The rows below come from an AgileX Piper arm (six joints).
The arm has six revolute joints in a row. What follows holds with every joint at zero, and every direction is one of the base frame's.
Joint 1 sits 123 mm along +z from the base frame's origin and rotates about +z.
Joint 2 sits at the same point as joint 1 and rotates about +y.
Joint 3 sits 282.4 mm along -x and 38.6 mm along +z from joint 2 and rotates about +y.
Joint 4 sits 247.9 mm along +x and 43.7 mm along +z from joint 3 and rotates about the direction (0.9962, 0, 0.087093).
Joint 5 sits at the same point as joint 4 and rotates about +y.
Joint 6 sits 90.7 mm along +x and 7.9 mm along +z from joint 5 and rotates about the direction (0.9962, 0, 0.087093).
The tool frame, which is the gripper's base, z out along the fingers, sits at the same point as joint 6; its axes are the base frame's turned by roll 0, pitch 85.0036 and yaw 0 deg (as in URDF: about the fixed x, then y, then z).
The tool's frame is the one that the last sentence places.
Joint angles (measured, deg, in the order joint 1, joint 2, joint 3, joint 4, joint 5, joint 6), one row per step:
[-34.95 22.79 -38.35 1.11 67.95 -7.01]
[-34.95 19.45 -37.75 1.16 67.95 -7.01]
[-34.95 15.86 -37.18 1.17 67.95 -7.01]
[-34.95 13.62 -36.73 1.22 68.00 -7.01]
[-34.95 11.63 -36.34 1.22 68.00 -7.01]
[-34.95 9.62 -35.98 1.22 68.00 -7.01]
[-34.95 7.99 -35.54 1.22 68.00 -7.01]
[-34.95 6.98 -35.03 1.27 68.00 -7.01]
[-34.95 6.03 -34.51 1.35 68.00 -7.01]
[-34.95 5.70 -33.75 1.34 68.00 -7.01]
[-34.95 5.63 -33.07 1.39 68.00 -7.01]
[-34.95 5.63 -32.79 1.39 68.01 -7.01]
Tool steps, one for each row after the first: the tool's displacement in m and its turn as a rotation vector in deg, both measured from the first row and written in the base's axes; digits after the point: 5 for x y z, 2 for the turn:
[-0.00844 0.00599 -0.00079 -1.53 -2.27 0.02]
[-0.01743 0.01229 -0.00190 -3.25 -4.75 0.02]
[-0.02285 0.01617 -0.00345 -4.21 -6.20 0.05]
[-0.02758 0.01947 -0.00492 -5.13 -7.52 0.05]
[-0.03231 0.02278 -0.00643 -6.08 -8.87 0.05]
[-0.03587 0.02527 -0.00849 -6.76 -9.84 0.05]
[-0.03764 0.02660 -0.01095 -7.01 -10.28 0.07]
[-0.03917 0.02781 -0.01349 -7.20 -10.67 0.11]
[-0.03886 0.02757 -0.01713 -6.96 -10.31 0.10]
[-0.03800 0.02706 -0.02037 -6.57 -9.84 0.13]
[-0.03760 0.02679 -0.02173 -6.41 -9.60 0.13]

